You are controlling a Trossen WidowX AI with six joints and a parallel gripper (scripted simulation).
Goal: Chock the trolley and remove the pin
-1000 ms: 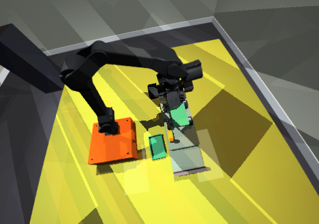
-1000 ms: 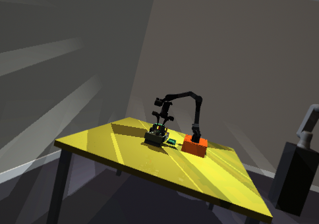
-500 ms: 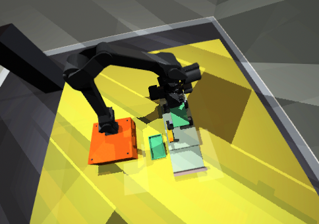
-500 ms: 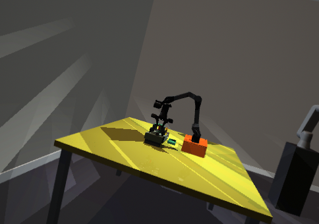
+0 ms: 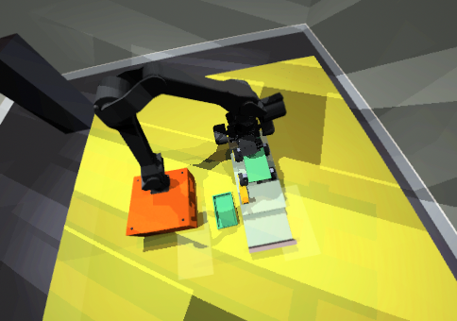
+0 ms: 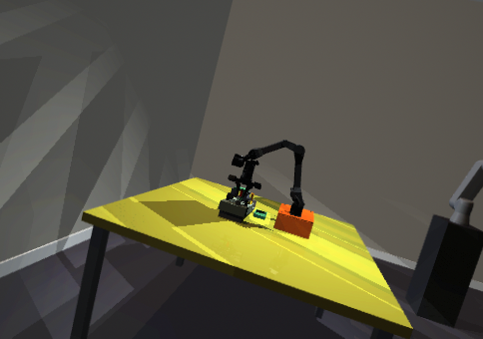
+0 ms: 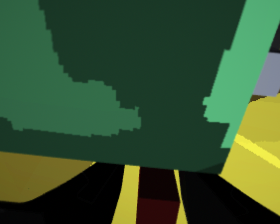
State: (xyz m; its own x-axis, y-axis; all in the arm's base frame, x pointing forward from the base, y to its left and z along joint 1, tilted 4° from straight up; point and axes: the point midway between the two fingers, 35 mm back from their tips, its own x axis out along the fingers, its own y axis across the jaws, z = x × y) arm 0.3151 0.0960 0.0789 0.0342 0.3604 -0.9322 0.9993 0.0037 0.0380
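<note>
My gripper tip is now 220 mm to the left of the green tray, 140 mm above it and 110 mm past it. From my gripper tip the other things lie so: trolley: 100 mm to the right, 20 mm below, 20 mm ahead; then red-headed stop pin: right at my gripper tip; then yellow chock: 190 mm to the right, 50 mm below, 40 mm behind.
</note>
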